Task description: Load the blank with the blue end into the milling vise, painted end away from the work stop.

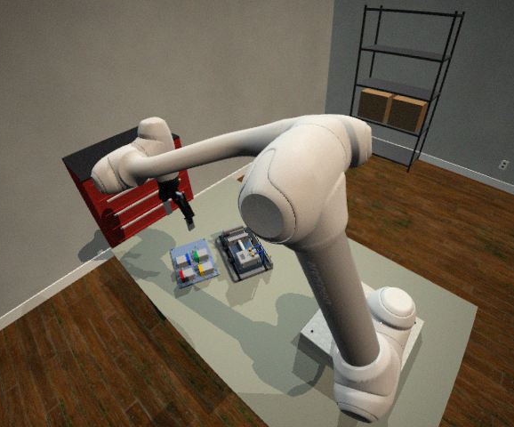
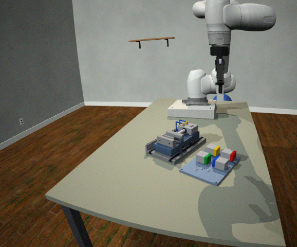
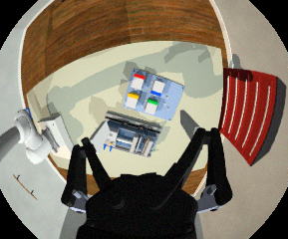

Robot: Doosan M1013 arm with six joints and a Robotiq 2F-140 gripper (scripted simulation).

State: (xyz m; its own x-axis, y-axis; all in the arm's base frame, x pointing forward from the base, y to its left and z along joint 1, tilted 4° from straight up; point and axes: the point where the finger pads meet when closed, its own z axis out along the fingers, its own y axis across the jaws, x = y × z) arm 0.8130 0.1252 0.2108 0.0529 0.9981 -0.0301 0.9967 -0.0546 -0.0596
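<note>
The blue-ended blank is 60 mm ahead of my hand, 20 mm to the left of it and 290 mm below it. From my hand the other things lie so: green-ended blank (20 mm ahead, 60 mm to the right, 290 mm below); yellow-ended blank (60 mm behind, 20 mm to the right, 290 mm below); red-ended blank (20 mm behind, 60 mm to the left, 290 mm below).
</note>
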